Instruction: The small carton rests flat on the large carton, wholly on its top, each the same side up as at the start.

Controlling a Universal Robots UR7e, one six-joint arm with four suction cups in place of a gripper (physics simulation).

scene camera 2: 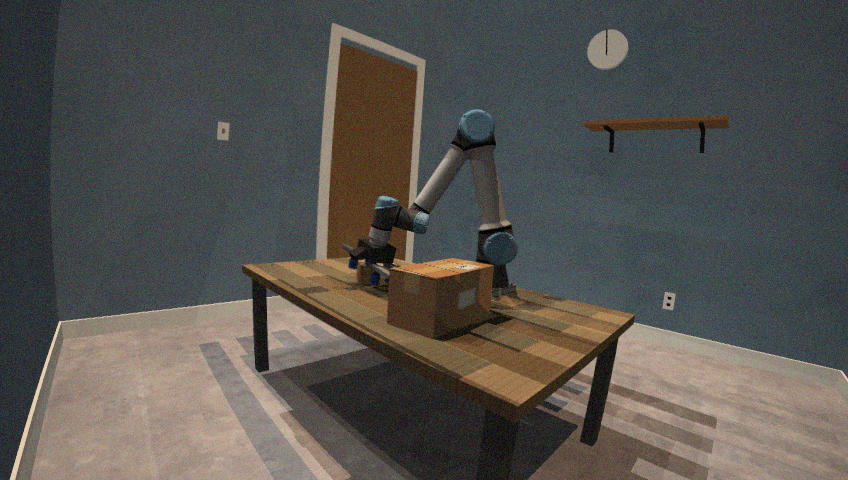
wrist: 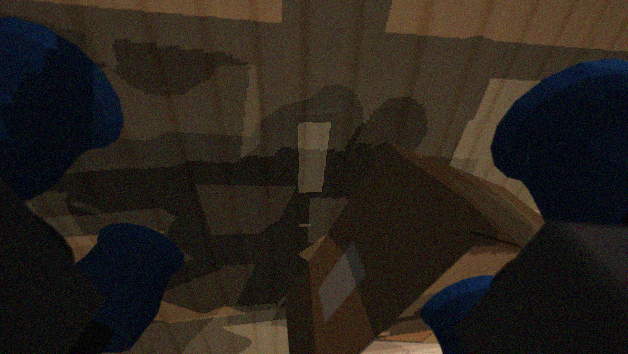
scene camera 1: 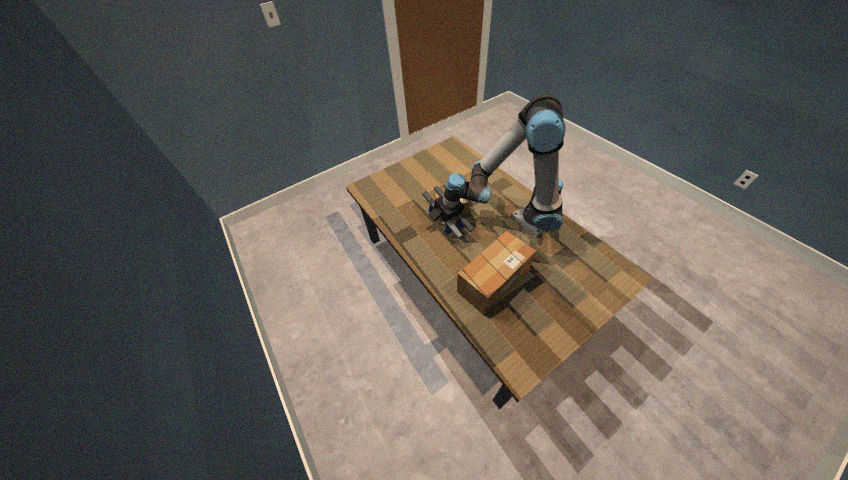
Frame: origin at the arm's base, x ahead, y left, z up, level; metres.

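Where they show: hand, its tool point: point(scene camera 2: 370, 274) point(wrist: 303, 205).
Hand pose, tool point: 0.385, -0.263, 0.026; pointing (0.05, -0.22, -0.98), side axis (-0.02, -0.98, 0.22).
Things, the pixels of their centre, and the offset from my tool point, as dx, dy, dz. Level surfaces: height alone.
- large carton, middle of its body: point(scene camera 2: 444, 292) point(scene camera 1: 495, 271) +0.041, +0.391, +0.026
- wooden table, height of its surface: dz -0.050
- small carton, middle of its body: point(wrist: 407, 292) point(scene camera 2: 377, 272) -0.092, -0.070, -0.014
The large carton point(scene camera 1: 495, 271) point(scene camera 2: 438, 295) stands upright in the middle of the wooden table point(scene camera 1: 537, 349) point(scene camera 2: 522, 358), with a white label on top. The small carton point(scene camera 2: 366, 275) point(wrist: 404, 220) is behind it, toward the door end. It sits right under my suction gripper point(scene camera 1: 449, 219) point(scene camera 2: 370, 260) point(wrist: 314, 189). In the wrist view the carton's dark top runs under the two right-hand blue cups, and a side face with a grey label shows. The cups are on it. I cannot tell whether it is clear of the table. In scene camera 1 the gripper hides it.
The arm's base point(scene camera 1: 543, 217) point(scene camera 2: 498, 250) is bolted to the table behind the large carton. A door point(scene camera 2: 370, 149) is behind the table, and a wall shelf point(scene camera 2: 654, 124) hangs high on the right.
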